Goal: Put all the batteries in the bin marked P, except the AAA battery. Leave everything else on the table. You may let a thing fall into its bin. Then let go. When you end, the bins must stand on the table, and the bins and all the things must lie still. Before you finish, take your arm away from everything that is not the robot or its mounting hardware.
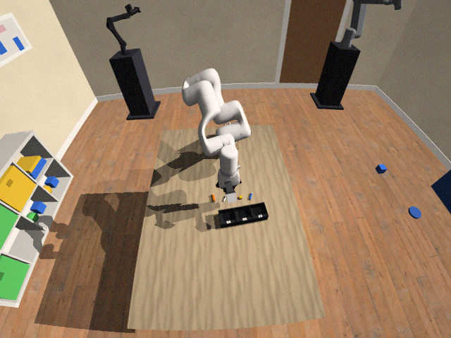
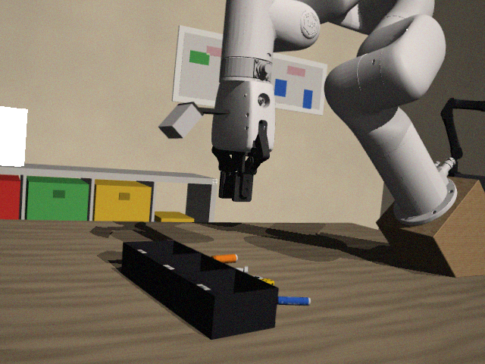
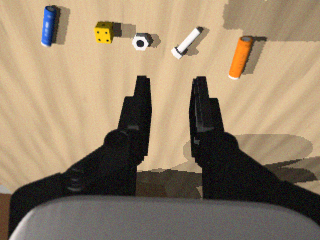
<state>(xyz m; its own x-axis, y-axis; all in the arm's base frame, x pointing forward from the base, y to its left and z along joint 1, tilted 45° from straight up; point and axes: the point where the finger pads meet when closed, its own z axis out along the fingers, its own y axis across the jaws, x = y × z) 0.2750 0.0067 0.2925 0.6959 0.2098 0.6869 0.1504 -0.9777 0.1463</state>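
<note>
The orange battery lies 130 mm below my hand, 90 mm to the right of it and 30 mm behind it. From my hand the other things lie so: white nut 140 mm below, 40 mm behind, 30 mm to the left; yellow die 130 mm below, 70 mm to the left, 30 mm behind; white bolt 130 mm below, 30 mm behind, 20 mm to the right.
</note>
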